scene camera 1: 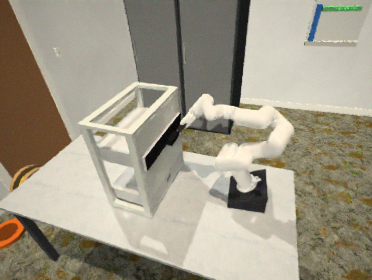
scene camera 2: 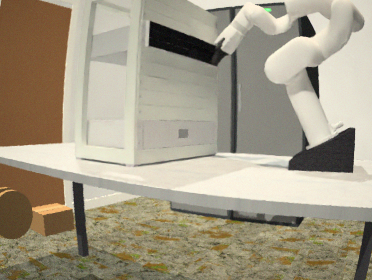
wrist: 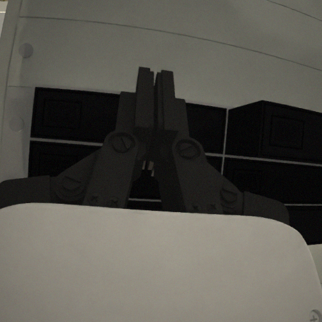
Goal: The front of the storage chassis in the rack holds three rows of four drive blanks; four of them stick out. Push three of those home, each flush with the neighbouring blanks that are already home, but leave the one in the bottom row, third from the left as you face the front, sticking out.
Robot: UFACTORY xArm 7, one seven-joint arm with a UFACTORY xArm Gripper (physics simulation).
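Frame: origin at the arm's base, x back, y right, z up, level; metres.
Seen in the pictures: gripper, fingertip midpoint: [scene camera 1: 178, 130] [scene camera 2: 212, 64]; arm's base, origin of the base link: [scene camera 1: 247, 184] [scene camera 2: 322, 142].
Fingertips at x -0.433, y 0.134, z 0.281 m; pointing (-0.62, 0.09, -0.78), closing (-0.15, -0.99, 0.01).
Pixels of each thing's top centre, then the offset from my fingertips to it. "spot": a spot on its surface instead. Level surfaces: height alone.
- storage chassis, surface spot: [scene camera 2: 175, 43] spot: dx -0.056, dy -0.233, dz +0.036 m
- blank, middle of its top: [scene camera 2: 190, 53] [scene camera 1: 165, 134] dx -0.055, dy -0.094, dz +0.028 m
- table, its level: dz -0.362 m
The storage chassis [scene camera 1: 156, 154] [scene camera 2: 175, 43] shows as a black band of drive blanks across the rack front. The wrist view looks upside down, so its top black row is the bottom row. In that row, third from the left, a blank [scene camera 1: 172, 138] [wrist: 287, 131] sticks out clearly. The rightmost bottom-row blank [wrist: 62, 115] looks about level with the chassis face. My gripper [scene camera 1: 181, 128] [scene camera 2: 216, 61] [wrist: 150, 91] is shut and empty, its tips close to the chassis's right end; contact cannot be told. The fingers and wrist hide much of the right column and top row.
The white rack [scene camera 1: 134, 175] [scene camera 2: 131, 105] stands on the table [scene camera 1: 235, 235] [scene camera 2: 240, 185]. Plain pale panels [scene camera 2: 175, 95] [wrist: 100, 55] lie below the chassis. The arm's black base [scene camera 1: 247, 197] [scene camera 2: 325, 157] stands in front of the rack. Grey cabinets [scene camera 1: 207, 65] stand behind the table.
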